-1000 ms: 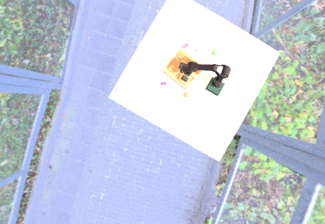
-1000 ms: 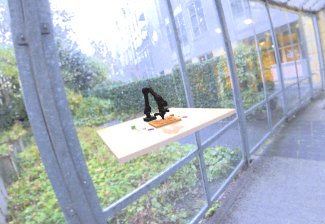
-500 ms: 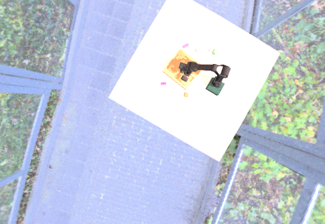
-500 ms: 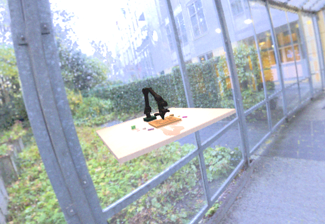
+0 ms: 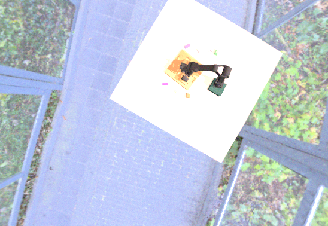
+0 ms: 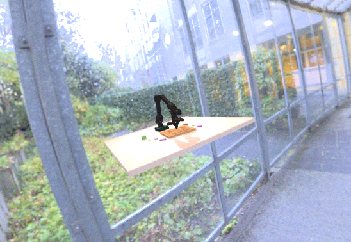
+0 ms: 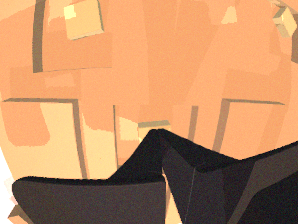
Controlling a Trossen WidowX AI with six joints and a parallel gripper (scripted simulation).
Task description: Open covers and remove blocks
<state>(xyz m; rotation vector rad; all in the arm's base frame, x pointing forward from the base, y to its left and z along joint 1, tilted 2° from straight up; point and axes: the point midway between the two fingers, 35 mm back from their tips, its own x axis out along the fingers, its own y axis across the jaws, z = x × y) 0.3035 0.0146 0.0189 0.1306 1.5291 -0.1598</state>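
My gripper tip is now 5 cm short of the puzzle board and 2 cm to the left of it. Round my gripper tip: lilac block (11 cm ahead, 26 cm to the right, 1 cm below); green block (18 cm behind, 31 cm to the right); pink block (16 cm ahead, 18 cm to the left, 1 cm below).
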